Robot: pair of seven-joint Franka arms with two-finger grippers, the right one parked.
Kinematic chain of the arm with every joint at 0, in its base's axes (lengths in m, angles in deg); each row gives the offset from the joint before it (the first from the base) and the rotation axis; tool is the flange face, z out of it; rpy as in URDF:
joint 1: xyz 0 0 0.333 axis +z
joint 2: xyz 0 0 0 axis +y
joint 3: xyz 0 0 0.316 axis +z
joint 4: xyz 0.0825 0 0 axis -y
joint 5: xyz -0.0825 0 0.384 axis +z
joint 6: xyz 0 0 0 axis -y
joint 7: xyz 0.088 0 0 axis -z
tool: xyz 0 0 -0.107 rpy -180 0 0
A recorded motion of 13 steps. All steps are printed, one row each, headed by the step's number.
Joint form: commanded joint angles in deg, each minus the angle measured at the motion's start. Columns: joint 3, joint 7, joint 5, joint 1, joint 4, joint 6, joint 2.
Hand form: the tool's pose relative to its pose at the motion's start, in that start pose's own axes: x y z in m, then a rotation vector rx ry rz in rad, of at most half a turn. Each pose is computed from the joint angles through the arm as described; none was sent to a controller.
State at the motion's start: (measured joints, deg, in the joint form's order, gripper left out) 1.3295 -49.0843 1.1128 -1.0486 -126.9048 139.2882 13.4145
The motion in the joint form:
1: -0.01 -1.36 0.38 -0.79 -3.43 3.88 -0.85
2: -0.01 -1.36 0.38 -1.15 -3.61 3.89 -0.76
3: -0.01 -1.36 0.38 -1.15 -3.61 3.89 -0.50
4: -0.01 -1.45 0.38 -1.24 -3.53 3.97 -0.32
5: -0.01 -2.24 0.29 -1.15 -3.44 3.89 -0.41
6: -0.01 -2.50 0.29 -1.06 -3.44 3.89 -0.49
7: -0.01 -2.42 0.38 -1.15 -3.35 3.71 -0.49
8: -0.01 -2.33 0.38 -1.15 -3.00 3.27 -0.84
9: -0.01 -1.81 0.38 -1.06 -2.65 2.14 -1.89
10: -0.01 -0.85 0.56 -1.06 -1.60 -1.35 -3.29
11: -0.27 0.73 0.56 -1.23 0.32 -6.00 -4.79
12: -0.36 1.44 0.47 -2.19 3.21 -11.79 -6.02
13: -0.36 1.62 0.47 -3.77 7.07 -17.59 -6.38
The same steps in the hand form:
1: -0.0145 -0.0045 0.0095 -0.0155 0.0172 -0.0040
2: -0.0178 -0.0032 0.0115 -0.0122 0.0144 0.0023
3: -0.0180 -0.0034 0.0139 -0.0086 0.0115 0.0024
4: -0.0184 -0.0025 0.0149 -0.0084 0.0113 0.0024
5: -0.0174 -0.0027 0.0136 -0.0104 0.0116 -0.0142
6: -0.0167 -0.0032 0.0129 -0.0115 0.0124 -0.0204
7: -0.0172 -0.0024 0.0126 -0.0096 0.0122 -0.0162
8: -0.0160 -0.0012 0.0076 -0.0131 0.0152 -0.0148
9: -0.0144 -0.0010 -0.0029 -0.0166 0.0183 -0.0078
10: -0.0135 -0.0007 -0.0181 -0.0009 0.0086 0.0104
11: -0.0143 0.0037 -0.0391 0.0155 -0.0051 0.0441
12: -0.0185 0.0130 -0.0638 0.0375 -0.0238 0.0721
13: -0.0251 0.0279 -0.0886 0.0597 -0.0394 0.1010

